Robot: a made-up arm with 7 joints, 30 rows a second.
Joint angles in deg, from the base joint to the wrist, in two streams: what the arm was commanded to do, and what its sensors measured. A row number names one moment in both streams.
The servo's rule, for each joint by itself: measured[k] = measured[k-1] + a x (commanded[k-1-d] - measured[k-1]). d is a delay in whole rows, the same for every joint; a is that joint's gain. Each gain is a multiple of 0.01, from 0.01 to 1. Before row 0 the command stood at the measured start. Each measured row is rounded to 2 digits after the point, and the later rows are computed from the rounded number. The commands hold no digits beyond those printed.
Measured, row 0:
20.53, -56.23, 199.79, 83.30, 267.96, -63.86, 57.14
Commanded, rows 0 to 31:
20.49, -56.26, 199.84, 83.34, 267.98, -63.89, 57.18
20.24, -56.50, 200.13, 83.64, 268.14, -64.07, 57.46
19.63, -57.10, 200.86, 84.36, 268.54, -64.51, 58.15
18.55, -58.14, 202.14, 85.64, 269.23, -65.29, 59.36
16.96, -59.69, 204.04, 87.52, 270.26, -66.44, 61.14
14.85, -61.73, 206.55, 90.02, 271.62, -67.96, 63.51
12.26, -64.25, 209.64, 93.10, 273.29, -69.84, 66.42
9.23, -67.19, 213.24, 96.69, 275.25, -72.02, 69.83
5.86, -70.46, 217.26, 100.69, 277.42, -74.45, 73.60
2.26, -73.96, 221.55, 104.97, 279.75, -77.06, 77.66
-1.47, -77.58, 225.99, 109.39, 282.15, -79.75, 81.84
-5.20, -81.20, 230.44, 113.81, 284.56, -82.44, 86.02
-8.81, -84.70, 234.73, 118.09, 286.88, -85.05, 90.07
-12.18, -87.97, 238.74, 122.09, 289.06, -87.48, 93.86
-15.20, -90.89, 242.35, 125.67, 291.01, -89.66, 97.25
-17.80, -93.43, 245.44, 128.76, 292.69, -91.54, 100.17
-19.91, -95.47, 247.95, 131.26, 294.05, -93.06, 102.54
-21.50, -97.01, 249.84, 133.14, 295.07, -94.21, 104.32
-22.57, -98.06, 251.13, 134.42, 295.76, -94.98, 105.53
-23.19, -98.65, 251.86, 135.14, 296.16, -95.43, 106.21
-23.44, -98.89, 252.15, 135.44, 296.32, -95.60, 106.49
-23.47, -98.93, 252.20, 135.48, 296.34, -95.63, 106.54
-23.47, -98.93, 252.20, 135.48, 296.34, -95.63, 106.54
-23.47, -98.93, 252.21, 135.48, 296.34, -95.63, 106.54
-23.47, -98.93, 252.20, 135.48, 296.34, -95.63, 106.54
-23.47, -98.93, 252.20, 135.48, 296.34, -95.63, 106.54
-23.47, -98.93, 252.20, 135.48, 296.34, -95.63, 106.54
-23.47, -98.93, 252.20, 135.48, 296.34, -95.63, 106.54
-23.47, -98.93, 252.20, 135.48, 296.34, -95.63, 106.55
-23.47, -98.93, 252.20, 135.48, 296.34, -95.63, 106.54
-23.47, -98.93, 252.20, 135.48, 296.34, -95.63, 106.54
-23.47, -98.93, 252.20, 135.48, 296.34, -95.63, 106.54
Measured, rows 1 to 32:
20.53, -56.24, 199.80, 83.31, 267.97, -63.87, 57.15
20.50, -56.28, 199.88, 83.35, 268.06, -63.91, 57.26
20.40, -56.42, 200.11, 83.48, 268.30, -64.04, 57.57
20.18, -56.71, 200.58, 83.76, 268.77, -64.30, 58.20
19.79, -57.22, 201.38, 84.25, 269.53, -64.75, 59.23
19.20, -57.99, 202.57, 85.00, 270.60, -65.42, 60.73
18.37, -59.05, 204.20, 86.05, 271.97, -66.35, 62.72
17.27, -60.43, 206.28, 87.43, 273.64, -67.54, 65.21
15.90, -62.14, 208.81, 89.15, 275.57, -68.99, 68.15
14.26, -64.15, 211.74, 91.21, 277.70, -70.68, 71.48
12.37, -66.43, 215.02, 93.57, 279.97, -72.58, 75.11
10.26, -68.94, 218.57, 96.20, 282.31, -74.65, 78.93
7.97, -71.62, 222.29, 99.05, 284.64, -76.83, 82.83
5.55, -74.40, 226.07, 102.05, 286.89, -79.07, 86.69
3.06, -77.20, 229.81, 105.12, 288.99, -81.29, 90.39
0.56, -79.96, 233.40, 108.19, 290.88, -83.44, 93.81
-1.90, -82.60, 236.75, 111.19, 292.50, -85.46, 96.87
-4.25, -85.05, 239.76, 114.04, 293.81, -87.30, 99.48
-6.45, -87.26, 242.38, 116.69, 294.80, -88.91, 101.60
-8.46, -89.20, 244.56, 119.09, 295.49, -90.28, 103.21
-10.26, -90.85, 246.31, 121.22, 295.91, -91.40, 104.36
-11.85, -92.22, 247.66, 123.07, 296.13, -92.29, 105.12
-13.24, -93.36, 248.70, 124.68, 296.24, -92.99, 105.62
-14.47, -94.31, 249.51, 126.08, 296.29, -93.54, 105.94
-15.55, -95.10, 250.13, 127.30, 296.32, -93.98, 106.15
-16.50, -95.75, 250.61, 128.36, 296.33, -94.33, 106.29
-17.34, -96.29, 250.98, 129.29, 296.34, -94.60, 106.38
-18.08, -96.74, 251.26, 130.09, 296.34, -94.82, 106.44
-18.73, -97.11, 251.48, 130.79, 296.34, -94.99, 106.48
-19.30, -97.42, 251.65, 131.40, 296.34, -95.12, 106.50
-19.80, -97.68, 251.78, 131.93, 296.34, -95.23, 106.51
-20.24, -97.89, 251.88, 132.39, 296.34, -95.31, 106.52
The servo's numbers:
d 0
a 0.12 0.17 0.23 0.13 0.51 0.21 0.35

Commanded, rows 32 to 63:
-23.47, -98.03, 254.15, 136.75, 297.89, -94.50, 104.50
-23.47, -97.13, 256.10, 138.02, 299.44, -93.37, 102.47
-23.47, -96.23, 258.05, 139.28, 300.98, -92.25, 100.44
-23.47, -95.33, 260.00, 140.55, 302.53, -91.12, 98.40
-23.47, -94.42, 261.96, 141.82, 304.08, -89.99, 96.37
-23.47, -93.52, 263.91, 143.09, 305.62, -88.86, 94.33
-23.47, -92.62, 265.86, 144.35, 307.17, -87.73, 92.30
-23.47, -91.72, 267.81, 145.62, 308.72, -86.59, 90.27
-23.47, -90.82, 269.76, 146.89, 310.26, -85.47, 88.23
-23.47, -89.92, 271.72, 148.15, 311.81, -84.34, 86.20
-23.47, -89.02, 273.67, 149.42, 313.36, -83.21, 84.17
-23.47, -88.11, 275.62, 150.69, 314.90, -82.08, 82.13
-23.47, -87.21, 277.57, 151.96, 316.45, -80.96, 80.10
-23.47, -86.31, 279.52, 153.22, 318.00, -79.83, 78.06
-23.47, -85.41, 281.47, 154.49, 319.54, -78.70, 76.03
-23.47, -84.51, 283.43, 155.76, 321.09, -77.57, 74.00
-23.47, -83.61, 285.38, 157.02, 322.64, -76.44, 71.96
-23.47, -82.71, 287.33, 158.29, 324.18, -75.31, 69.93
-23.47, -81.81, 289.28, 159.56, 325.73, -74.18, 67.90
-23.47, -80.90, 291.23, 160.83, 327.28, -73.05, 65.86
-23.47, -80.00, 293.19, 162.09, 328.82, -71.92, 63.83
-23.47, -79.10, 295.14, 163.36, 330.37, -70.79, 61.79
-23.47, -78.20, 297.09, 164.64, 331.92, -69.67, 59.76
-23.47, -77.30, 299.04, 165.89, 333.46, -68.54, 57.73
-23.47, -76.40, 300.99, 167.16, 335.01, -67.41, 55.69
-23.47, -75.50, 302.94, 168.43, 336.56, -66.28, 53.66
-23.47, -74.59, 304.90, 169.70, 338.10, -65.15, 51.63
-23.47, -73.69, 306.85, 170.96, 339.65, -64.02, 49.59
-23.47, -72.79, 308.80, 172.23, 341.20, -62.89, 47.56
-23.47, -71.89, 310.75, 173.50, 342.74, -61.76, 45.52
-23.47, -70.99, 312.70, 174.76, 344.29, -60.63, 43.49
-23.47, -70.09, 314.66, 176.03, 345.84, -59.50, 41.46
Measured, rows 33 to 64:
-20.63, -97.91, 252.40, 132.96, 297.13, -95.14, 105.81
-20.97, -97.78, 253.25, 133.62, 298.31, -94.77, 104.64
-21.27, -97.52, 254.35, 134.36, 299.67, -94.24, 103.17
-21.53, -97.15, 255.65, 135.16, 301.13, -93.58, 101.50
-21.76, -96.69, 257.10, 136.03, 302.63, -92.83, 99.70
-21.97, -96.15, 258.67, 136.95, 304.15, -92.00, 97.82
-22.15, -95.55, 260.32, 137.91, 305.69, -91.10, 95.89
-22.31, -94.90, 262.04, 138.91, 307.24, -90.15, 93.92
-22.45, -94.21, 263.82, 139.95, 308.78, -89.17, 91.93
-22.57, -93.48, 265.64, 141.02, 310.33, -88.16, 89.92
-22.68, -92.72, 267.49, 142.11, 311.88, -87.12, 87.91
-22.77, -91.94, 269.36, 143.23, 313.42, -86.06, 85.89
-22.85, -91.14, 271.25, 144.36, 314.97, -84.99, 83.86
-22.92, -90.32, 273.15, 145.51, 316.52, -83.91, 81.83
-22.99, -89.49, 275.06, 146.68, 318.06, -82.82, 79.80
-23.05, -88.64, 276.99, 147.86, 319.61, -81.72, 77.77
-23.10, -87.78, 278.92, 149.05, 321.16, -80.61, 75.74
-23.14, -86.92, 280.85, 150.25, 322.70, -79.50, 73.71
-23.18, -86.05, 282.79, 151.46, 324.25, -78.38, 71.68
-23.21, -85.17, 284.73, 152.68, 325.80, -77.26, 69.64
-23.24, -84.29, 286.68, 153.90, 327.34, -76.14, 67.61
-23.27, -83.41, 288.63, 155.13, 328.89, -75.02, 65.57
-23.29, -82.52, 290.58, 156.37, 330.44, -73.90, 63.54
-23.31, -81.63, 292.53, 157.61, 331.98, -72.77, 61.51
-23.33, -80.74, 294.48, 158.85, 333.53, -71.64, 59.47
-23.35, -79.85, 296.43, 160.10, 335.08, -70.51, 57.44
-23.36, -78.96, 298.38, 161.35, 336.62, -69.38, 55.41
-23.37, -78.06, 300.33, 162.60, 338.17, -68.25, 53.37
-23.38, -77.16, 302.28, 163.85, 339.72, -67.12, 51.34
-23.39, -76.26, 304.23, 165.10, 341.26, -65.99, 49.30
-23.40, -75.36, 306.18, 166.36, 342.81, -64.86, 47.27
-23.41, -74.46, 308.13, 167.62, 344.36, -63.73, 45.24

